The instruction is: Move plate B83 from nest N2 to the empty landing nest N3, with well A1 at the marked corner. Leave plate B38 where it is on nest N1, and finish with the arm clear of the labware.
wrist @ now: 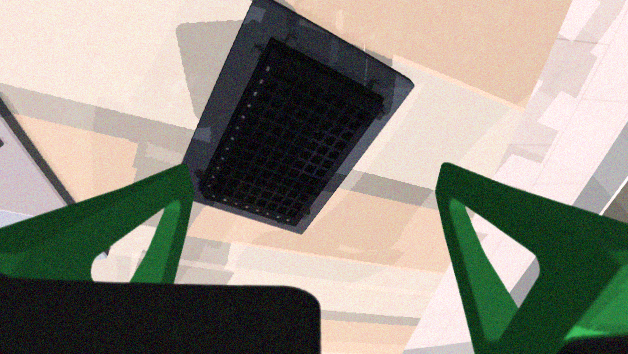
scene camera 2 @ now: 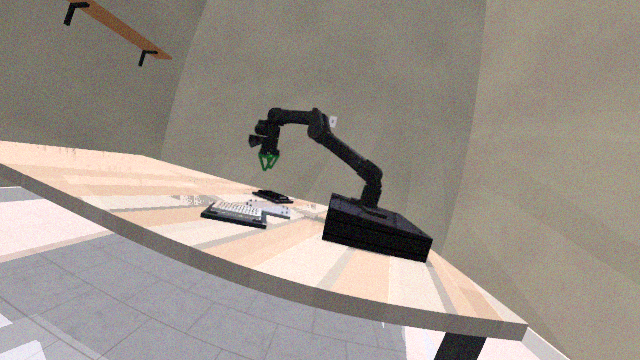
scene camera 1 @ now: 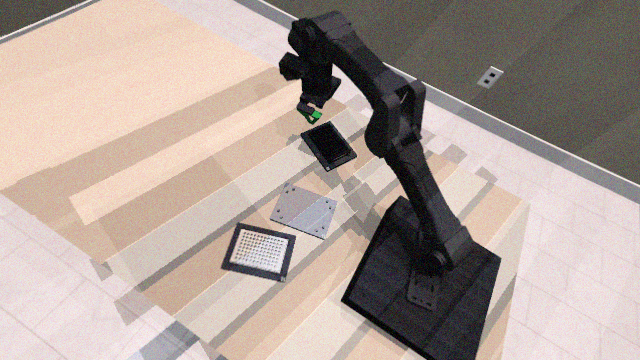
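My gripper (scene camera 1: 310, 119) (scene camera 2: 267, 167) (wrist: 314, 177) is open and empty, high above the table near a black well plate (scene camera 1: 327, 141) (scene camera 2: 274, 195) (wrist: 295, 135). This plate lies on a dark nest (scene camera 1: 343, 160) (wrist: 231, 87); in the wrist view the left finger covers the nest's lower left corner. A white well plate (scene camera 1: 260, 250) (scene camera 2: 237, 208) lies on another dark nest (scene camera 1: 255, 272) (scene camera 2: 232, 220). The bare grey-blue nest (scene camera 1: 305, 210) (scene camera 2: 280, 212) (wrist: 30, 172) with small pegs stands between them. No B83, B38 or nest label is readable.
The arm's black base box (scene camera 1: 420, 295) (scene camera 2: 375, 227) stands on the wooden table (scene camera 1: 125, 125) (scene camera 2: 310, 255), beside the nests. A wall shelf (scene camera 2: 120, 30) hangs far behind the table. Small pale marks show at the dark nests' corners in scene camera 1.
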